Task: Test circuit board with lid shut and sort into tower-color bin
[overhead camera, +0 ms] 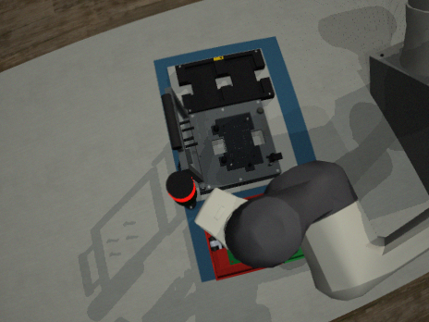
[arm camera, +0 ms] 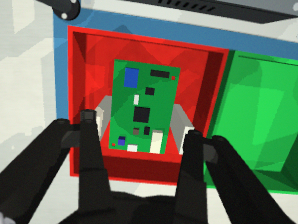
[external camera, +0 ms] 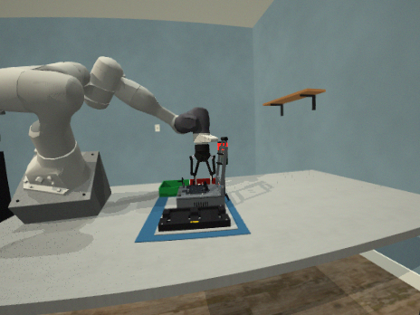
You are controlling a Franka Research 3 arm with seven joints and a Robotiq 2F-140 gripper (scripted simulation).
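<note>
Right now the red bin is 3 cm below my hand. From my hand the other things lie so: green bin: 15 cm behind, 2 cm to the left, 3 cm below; then latch hook: 12 cm behind, 13 cm to the right, 5 cm above; then green circuit board: 2 cm below.
</note>
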